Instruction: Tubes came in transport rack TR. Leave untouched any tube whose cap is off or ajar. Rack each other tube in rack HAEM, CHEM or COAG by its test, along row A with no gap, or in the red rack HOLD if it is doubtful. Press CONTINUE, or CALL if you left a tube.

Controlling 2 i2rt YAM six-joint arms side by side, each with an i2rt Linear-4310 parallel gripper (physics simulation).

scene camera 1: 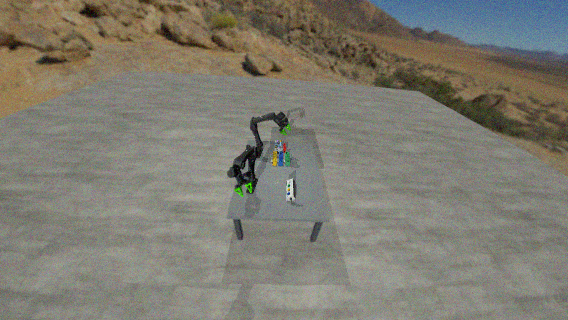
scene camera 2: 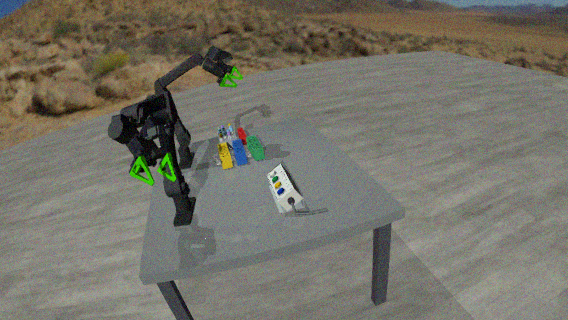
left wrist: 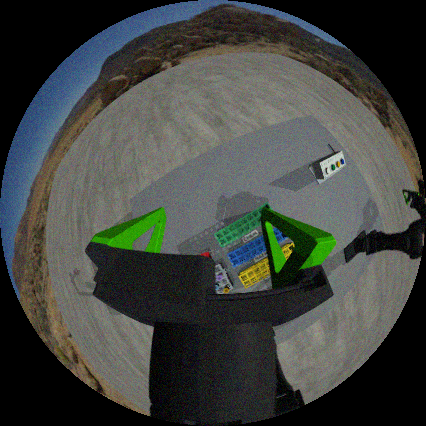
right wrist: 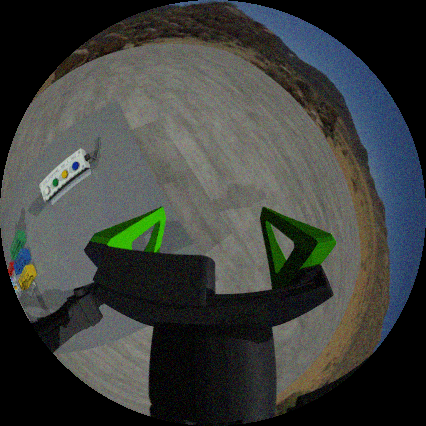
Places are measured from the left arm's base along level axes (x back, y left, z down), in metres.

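Pixels of known places: left gripper, fingertip midpoint: [scene camera 1: 288, 132] [scene camera 2: 239, 82] [left wrist: 212, 212]; right gripper, fingertip midpoint: [scene camera 1: 247, 194] [scene camera 2: 164, 182] [right wrist: 212, 211]; left arm's base at its link origin: [scene camera 1: 258, 153] [scene camera 2: 186, 161]; right arm's base at its link origin: [scene camera 1: 252, 185] [scene camera 2: 185, 212] [left wrist: 355, 245].
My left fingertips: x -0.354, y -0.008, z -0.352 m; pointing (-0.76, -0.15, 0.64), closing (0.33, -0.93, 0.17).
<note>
For each thing: its top centre in the pictures, then the offset to it from my left fingertips. Level surfaces: height alone.
- green rack at its top centre: [left wrist: 245, 223] [scene camera 2: 253, 142] [scene camera 1: 287, 156] dx -0.017, dy -0.058, dz +0.294 m
- blue rack at its top centre: [left wrist: 259, 245] [scene camera 2: 238, 146] [scene camera 1: 281, 156] dx +0.060, dy -0.074, dz +0.294 m
- yellow rack at its top centre: [left wrist: 270, 265] [scene camera 2: 223, 149] [scene camera 1: 274, 156] dx +0.133, dy -0.085, dz +0.294 m
- white button box at its top centre: [scene camera 2: 282, 176] [right wrist: 56, 170] [left wrist: 334, 158] [scene camera 1: 291, 186] dx -0.107, dy -0.543, dz +0.268 m
- grey table at its surface level: dz +0.351 m
The pale transport rack [scene camera 2: 225, 132] [left wrist: 223, 280] holds several small capped tubes; cap seating is too small to tell, and my left hand hides part of it in the left wrist view. The red HOLD rack [scene camera 1: 284, 147] [scene camera 2: 242, 135] is beside it. The green rack [scene camera 1: 287, 159] [scene camera 2: 255, 148] [left wrist: 242, 228], the blue rack [scene camera 1: 281, 159] [scene camera 2: 240, 152] [left wrist: 246, 252] and the yellow rack [scene camera 1: 274, 158] [scene camera 2: 225, 155] [left wrist: 254, 273] stand side by side. My left gripper [scene camera 1: 285, 129] [scene camera 2: 232, 77] [left wrist: 212, 212] is open, high above the table beyond the racks. My right gripper [scene camera 1: 244, 188] [scene camera 2: 154, 170] [right wrist: 212, 211] is open and empty, away from the racks.
A white button box [scene camera 1: 290, 190] [scene camera 2: 284, 187] [left wrist: 332, 166] [right wrist: 65, 174] with green, yellow and blue buttons stands on the grey table [scene camera 1: 305, 212] [scene camera 2: 345, 200], apart from the racks. A dark cable or rod extends from its end. The black arms stand along one long table edge.
</note>
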